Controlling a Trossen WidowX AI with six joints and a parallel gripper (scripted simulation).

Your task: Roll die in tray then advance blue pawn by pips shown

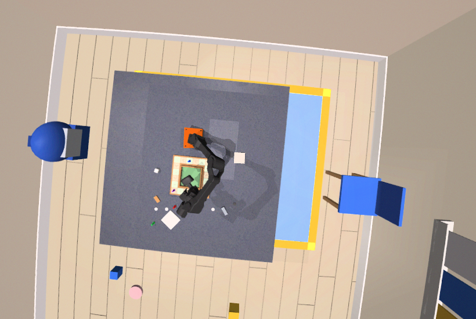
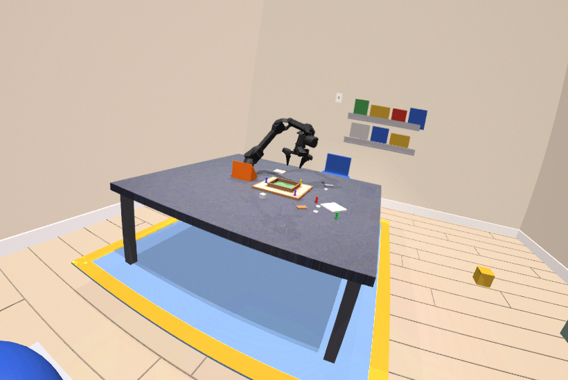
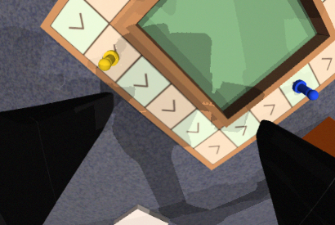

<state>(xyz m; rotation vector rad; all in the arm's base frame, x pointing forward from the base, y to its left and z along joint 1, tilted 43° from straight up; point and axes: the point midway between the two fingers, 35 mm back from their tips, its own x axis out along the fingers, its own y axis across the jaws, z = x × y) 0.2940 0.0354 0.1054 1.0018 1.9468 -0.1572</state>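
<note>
Now: the white die 32 cm to the right of my gripper tip, 11 cm below it and 1 cm behind it. Round my gripper tip: blue pawn 12 cm behind, 10 cm to the right, 10 cm below; green tray 12 cm below, 7 cm to the right, 1 cm behind; yellow pawn 10 cm below, 5 cm to the left, 5 cm ahead.
</note>
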